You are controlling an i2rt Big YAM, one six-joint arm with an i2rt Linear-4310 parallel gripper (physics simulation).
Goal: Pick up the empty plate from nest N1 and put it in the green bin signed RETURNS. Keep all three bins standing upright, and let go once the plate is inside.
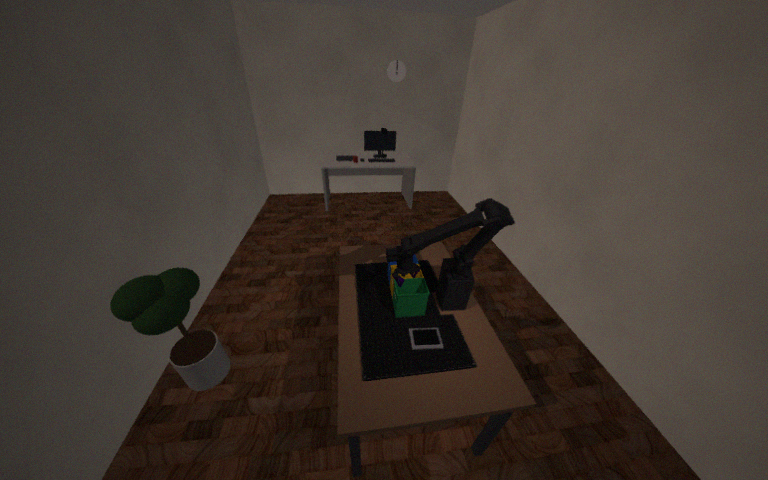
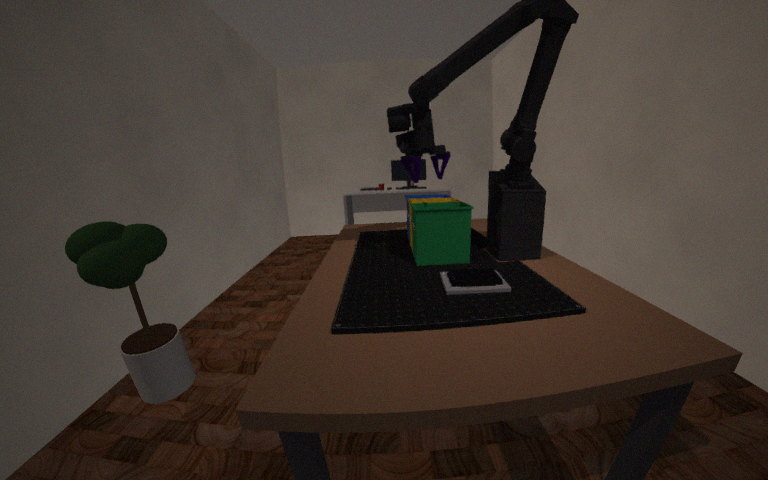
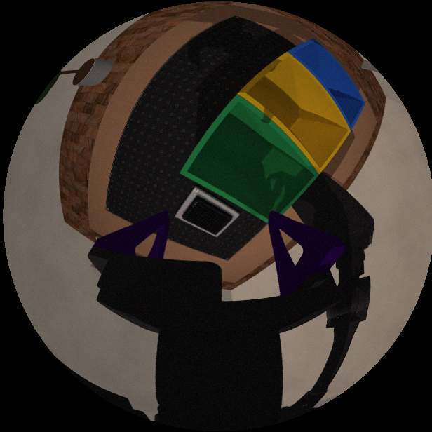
Labels:
A green bin shows in image 1, in image 2 and in image 3 (245, 157). One and the same spot on the green bin: (image 1: 410, 299) is (image 2: 439, 221).

